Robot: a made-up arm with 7 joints.
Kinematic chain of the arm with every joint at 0, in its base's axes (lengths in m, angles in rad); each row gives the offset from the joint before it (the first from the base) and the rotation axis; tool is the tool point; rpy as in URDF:
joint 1: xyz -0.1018 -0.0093 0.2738 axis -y
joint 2: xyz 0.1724 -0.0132 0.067 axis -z
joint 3: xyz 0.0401 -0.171 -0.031 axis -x
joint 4: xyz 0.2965 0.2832 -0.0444 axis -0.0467 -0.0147 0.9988
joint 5: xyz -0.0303 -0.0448 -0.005 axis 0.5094 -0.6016 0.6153
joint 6: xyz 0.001 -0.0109 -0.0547 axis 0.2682 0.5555 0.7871
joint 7: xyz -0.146 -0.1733 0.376 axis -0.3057 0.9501 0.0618
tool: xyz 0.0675 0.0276 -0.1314 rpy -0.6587 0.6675 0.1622
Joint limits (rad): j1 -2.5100..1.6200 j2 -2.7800..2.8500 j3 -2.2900..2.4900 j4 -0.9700..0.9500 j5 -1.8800..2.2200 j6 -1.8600..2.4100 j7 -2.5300..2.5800
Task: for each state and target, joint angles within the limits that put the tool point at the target. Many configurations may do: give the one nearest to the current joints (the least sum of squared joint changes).
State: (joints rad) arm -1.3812 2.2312 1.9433 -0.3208 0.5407 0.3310 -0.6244
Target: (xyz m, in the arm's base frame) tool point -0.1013 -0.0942 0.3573
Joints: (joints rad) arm -1.5572 2.5231 1.8091 -0.2523 0.8427 0.1354 -0.4010
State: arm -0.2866 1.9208 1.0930 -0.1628 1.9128 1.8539 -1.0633
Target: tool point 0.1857 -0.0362 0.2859
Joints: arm -0.0107 1.5094 1.0068 0.3389 2.2200 2.4100 -1.2119
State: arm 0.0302 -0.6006 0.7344 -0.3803 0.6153 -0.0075 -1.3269
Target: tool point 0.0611 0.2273 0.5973
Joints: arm 0.4444 -0.9423 0.8020 -0.2264 0.3397 0.1840 -1.4620
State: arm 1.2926 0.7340 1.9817 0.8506 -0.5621 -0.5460 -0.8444
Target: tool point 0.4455 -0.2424 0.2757
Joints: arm 0.8426 0.6133 1.9851 0.7778 -0.8717 -0.5310 -1.0894
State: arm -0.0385 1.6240 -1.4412 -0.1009 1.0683 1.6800 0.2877
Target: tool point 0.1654 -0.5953 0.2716
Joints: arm -0.4972 1.0625 -1.4330 -0.3119 0.7941 1.4390 0.5074
